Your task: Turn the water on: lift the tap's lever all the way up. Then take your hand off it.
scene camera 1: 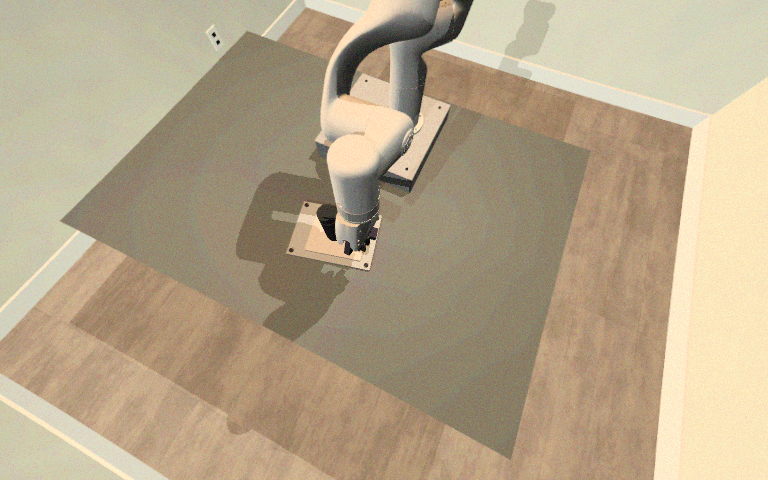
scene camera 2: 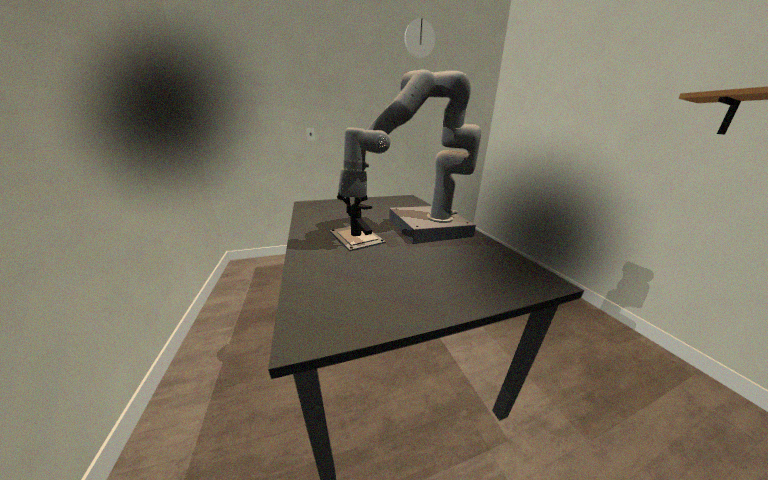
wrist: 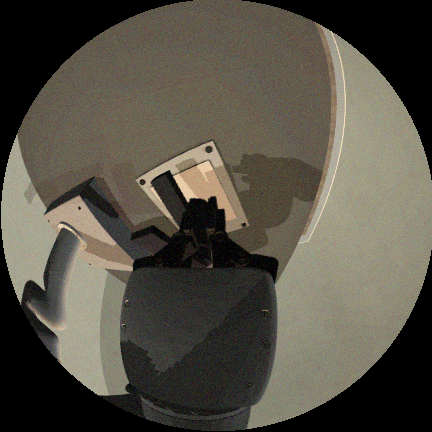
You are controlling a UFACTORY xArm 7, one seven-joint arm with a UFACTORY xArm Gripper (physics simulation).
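Seen in the pictures: gripper, fingertip midpoint: [scene camera 1: 361, 245] [scene camera 2: 351, 215] [wrist: 205, 207]; arm's base, link origin: [scene camera 2: 439, 218] [wrist: 71, 234].
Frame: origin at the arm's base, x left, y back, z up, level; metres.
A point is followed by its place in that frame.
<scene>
The black tap [scene camera 1: 326, 219] {x -0.081, y -0.418, z 0.083 m} [scene camera 2: 364, 226] {x 0.002, y -0.396, z 0.018 m} [wrist: 169, 192] {x 0.009, y -0.397, z 0.017 m} stands on a pale plate [scene camera 1: 297, 243] {x -0.182, y -0.458, z -0.058 m} [scene camera 2: 342, 242] {x -0.046, y -0.480, z -0.060 m} [wrist: 175, 154] {x 0.033, y -0.406, z -0.060 m} with dark bolts in its corners. A black bar, which looks like the tap's lever, juts out past the fingers in scene camera 2 [scene camera 2: 364, 207] {x 0.025, y -0.404, z 0.106 m} and in the wrist view [wrist: 149, 234] {x 0.030, y -0.402, z 0.109 m}. The gripper partly hides it, and its exact angle cannot be told. My gripper [scene camera 1: 356, 248] {x 0.019, y -0.456, z 0.080 m} [scene camera 2: 354, 213] {x 0.019, y -0.456, z 0.080 m} [wrist: 205, 207] {x 0.019, y -0.456, z 0.080 m} points down over the plate, close beside the tap. Its fingers are nearly together with nothing between them. Whether they touch the lever is hidden.
The arm's base block [scene camera 1: 433, 133] {x 0.102, y -0.017, z -0.001 m} [scene camera 2: 441, 230] {x 0.102, y -0.069, z -0.015 m} [wrist: 95, 230] {x -0.018, y -0.151, z 0.004 m} stands on the table [scene camera 1: 453, 283] {x 0.268, y -0.442, z -0.066 m} [scene camera 2: 396, 294] {x 0.359, y -0.439, z -0.065 m} [wrist: 165, 90] {x 0.152, y -0.435, z -0.066 m} behind the tap plate. The forearm hangs over the space between base and plate. A wall shelf [scene camera 2: 724, 95] is at the right in scene camera 2.
</scene>
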